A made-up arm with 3 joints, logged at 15 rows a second.
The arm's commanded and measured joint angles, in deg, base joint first. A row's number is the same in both.
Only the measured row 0 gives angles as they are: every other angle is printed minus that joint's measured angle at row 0.
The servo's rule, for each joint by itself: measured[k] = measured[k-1] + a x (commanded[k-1-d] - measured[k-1]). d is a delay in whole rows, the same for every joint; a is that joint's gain. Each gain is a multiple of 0.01, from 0.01 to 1. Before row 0 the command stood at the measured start. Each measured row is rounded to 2 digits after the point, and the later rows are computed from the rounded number. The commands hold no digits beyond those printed.
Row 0, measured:
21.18 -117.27 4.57
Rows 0 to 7, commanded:
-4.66 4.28 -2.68
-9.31 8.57 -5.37
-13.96 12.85 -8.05
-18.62 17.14 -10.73
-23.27 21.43 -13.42
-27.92 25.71 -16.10
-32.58 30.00 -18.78
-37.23 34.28 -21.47
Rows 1 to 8, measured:
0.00 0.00 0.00
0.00 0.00 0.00
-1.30 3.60 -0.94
-3.54 7.77 -2.49
-6.46 12.04 -4.44
-9.86 16.32 -6.64
-13.61 20.61 -9.01
-17.62 24.89 -11.49
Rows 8 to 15, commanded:
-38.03 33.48 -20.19
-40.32 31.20 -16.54
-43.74 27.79 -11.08
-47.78 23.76 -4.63
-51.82 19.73 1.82
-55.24 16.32 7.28
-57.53 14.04 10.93
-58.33 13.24 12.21
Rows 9 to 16, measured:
-21.81 29.18 -14.04
-26.13 33.46 -16.64
-29.46 33.48 -17.88
-32.50 31.56 -17.41
-35.65 28.39 -15.19
-39.05 24.50 -11.49
-42.63 20.49 -6.83
-46.16 16.99 -1.89

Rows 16 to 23, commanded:
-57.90 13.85 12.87
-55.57 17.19 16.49
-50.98 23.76 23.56
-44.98 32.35 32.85
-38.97 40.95 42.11
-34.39 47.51 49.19
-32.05 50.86 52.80
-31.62 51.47 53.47
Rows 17 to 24, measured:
-49.34 14.51 2.60
-51.86 13.44 5.96
-53.55 13.78 8.38
-54.12 16.64 11.22
-53.24 22.62 15.54
-50.93 30.79 21.60
-47.58 39.32 28.78
-43.89 46.20 35.92

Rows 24 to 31, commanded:
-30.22 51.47 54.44
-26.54 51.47 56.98
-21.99 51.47 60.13
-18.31 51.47 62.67
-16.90 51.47 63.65
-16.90 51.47 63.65
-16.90 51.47 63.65
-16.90 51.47 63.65
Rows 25 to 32, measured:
-40.57 50.11 41.83
-38.06 51.25 45.90
-35.86 51.43 48.89
-33.25 51.46 51.72
-30.10 51.47 54.66
-26.80 51.47 57.46
-24.03 51.47 59.63
-22.03 51.47 61.04

